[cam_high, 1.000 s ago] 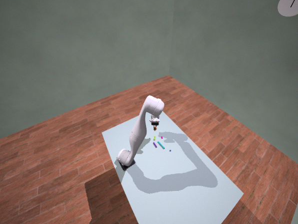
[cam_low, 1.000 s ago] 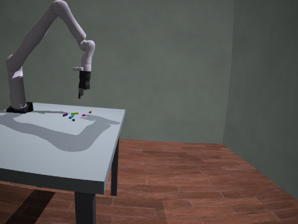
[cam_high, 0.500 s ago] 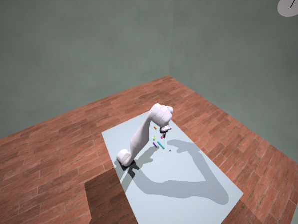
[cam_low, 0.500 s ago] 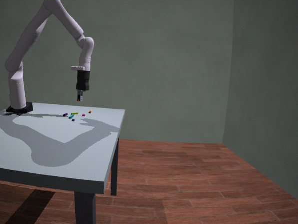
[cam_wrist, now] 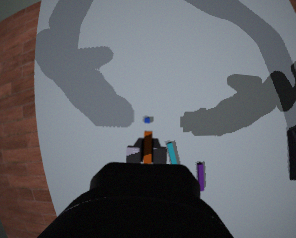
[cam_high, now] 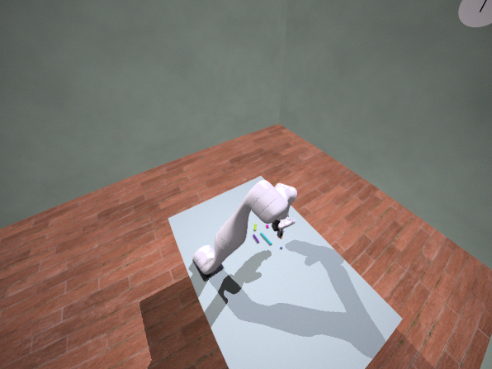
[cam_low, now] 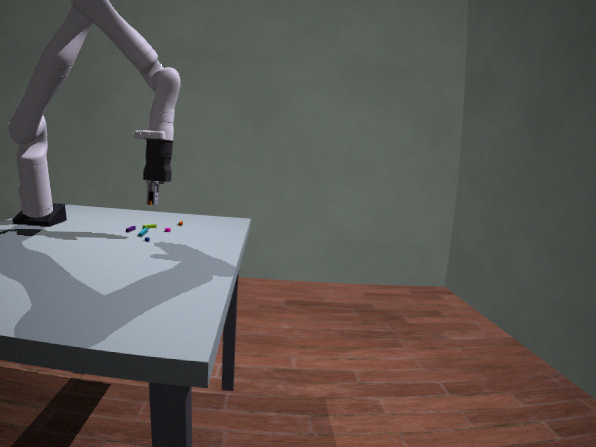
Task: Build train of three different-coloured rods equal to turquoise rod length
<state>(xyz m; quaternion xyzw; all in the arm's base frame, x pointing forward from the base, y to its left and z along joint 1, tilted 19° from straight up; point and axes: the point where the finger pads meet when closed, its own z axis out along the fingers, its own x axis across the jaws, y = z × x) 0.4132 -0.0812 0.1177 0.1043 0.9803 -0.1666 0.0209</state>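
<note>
Right now my hand is 11 cm above the blue rod and 3 cm to the left of it. Round my hand: turquoise rod (11 cm below, 7 cm to the left, 4 cm behind); magenta rod (13 cm to the left, 11 cm below, 2 cm ahead); purple rod (11 cm below, 10 cm to the left, 9 cm behind).
</note>
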